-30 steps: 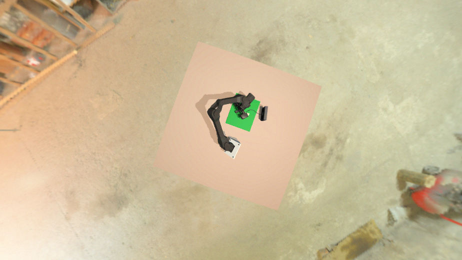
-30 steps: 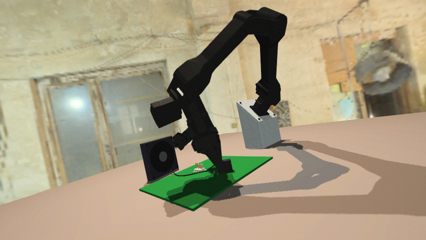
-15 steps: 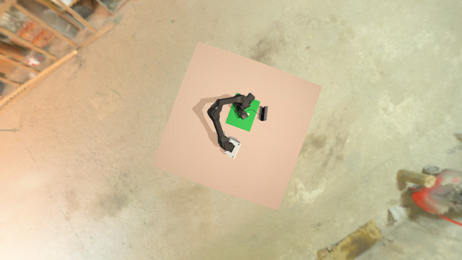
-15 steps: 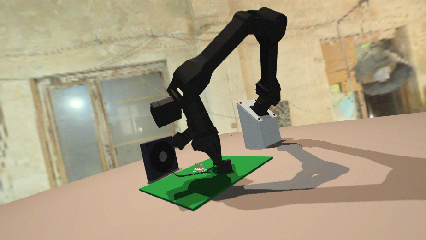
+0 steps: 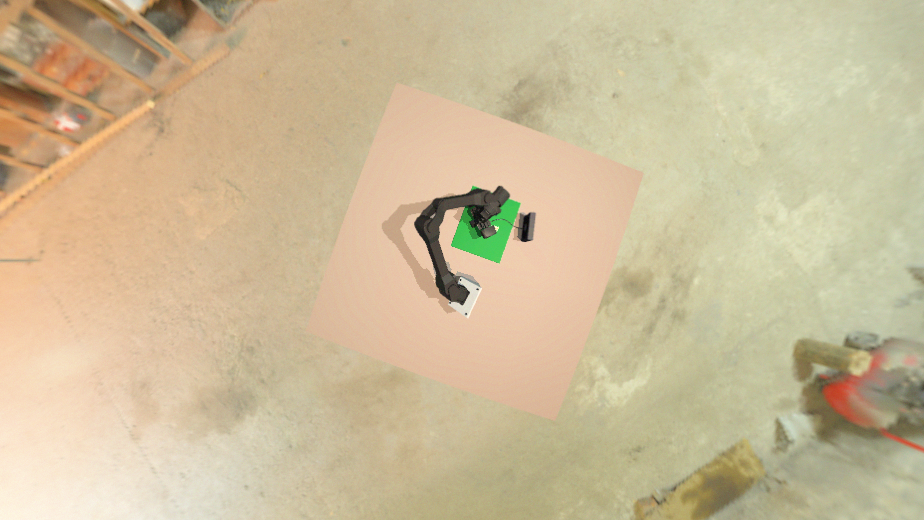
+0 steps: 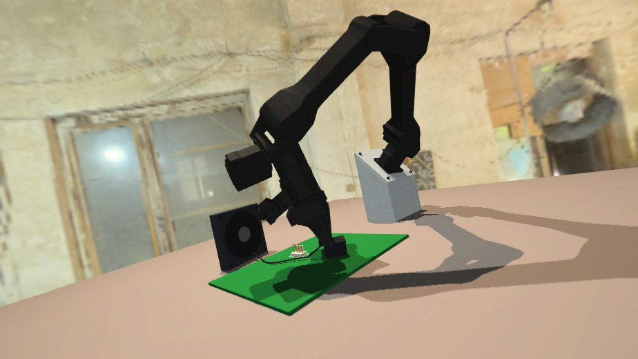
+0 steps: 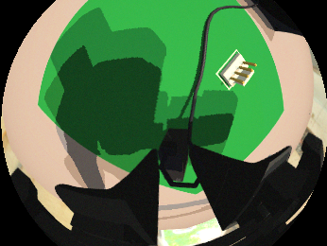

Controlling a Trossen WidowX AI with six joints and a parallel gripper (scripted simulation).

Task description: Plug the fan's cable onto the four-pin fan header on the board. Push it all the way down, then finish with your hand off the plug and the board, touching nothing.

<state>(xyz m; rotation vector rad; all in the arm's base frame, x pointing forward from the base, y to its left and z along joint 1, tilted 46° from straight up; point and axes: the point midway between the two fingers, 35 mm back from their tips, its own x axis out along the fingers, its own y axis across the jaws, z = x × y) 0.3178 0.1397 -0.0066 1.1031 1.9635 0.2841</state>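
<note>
Now: gripper tip 50 mm to the left of the green board, 40 mm above it and 10 mm short of it. Also, from my gripper tip: black plug: 10 mm behind; then four-pin header: 90 mm to the right, 20 mm below, 20 mm ahead; then black fan: 210 mm to the right, 80 mm ahead, 30 mm above.
</note>
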